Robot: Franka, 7 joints.
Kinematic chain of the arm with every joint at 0, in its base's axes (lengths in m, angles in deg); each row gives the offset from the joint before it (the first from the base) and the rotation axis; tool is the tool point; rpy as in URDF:
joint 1: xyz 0 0 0.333 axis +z
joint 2: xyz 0 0 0 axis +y
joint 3: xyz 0 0 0.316 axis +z
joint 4: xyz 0.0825 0 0 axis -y
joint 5: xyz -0.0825 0 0.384 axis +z
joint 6: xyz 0 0 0 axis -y
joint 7: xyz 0.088 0 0 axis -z
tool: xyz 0 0 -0.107 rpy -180 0 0
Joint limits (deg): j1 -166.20..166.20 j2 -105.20..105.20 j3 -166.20..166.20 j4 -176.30..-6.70 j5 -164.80..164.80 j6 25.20..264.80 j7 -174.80..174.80
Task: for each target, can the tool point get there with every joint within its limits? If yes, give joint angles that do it. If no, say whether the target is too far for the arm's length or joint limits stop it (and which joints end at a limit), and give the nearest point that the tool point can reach.
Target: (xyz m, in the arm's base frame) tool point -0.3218 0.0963 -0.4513
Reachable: no: joint limits stop it (at a limit: joint 2) | nearest point -0.3143 0.0941 -0.3589 | short by 0.093 m
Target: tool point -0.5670 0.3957 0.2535
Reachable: yes | joints -4.09 -82.58 133.89 -53.71 105.46 231.57 -86.40
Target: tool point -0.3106 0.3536 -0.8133
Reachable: no: too far | nearest point -0.2526 0.2875 -0.3514 | short by 0.470 m
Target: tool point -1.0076 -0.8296 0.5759
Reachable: no: too far | nearest point -0.6511 -0.5361 0.4900 | short by 0.470 m
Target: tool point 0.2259 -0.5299 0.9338
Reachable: yes | joints -110.53 19.86 66.46 -52.12 63.92 146.93 -12.79
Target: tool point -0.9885 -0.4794 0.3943
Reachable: no: too far | nearest point -0.7707 -0.3738 0.3808 | short by 0.242 m
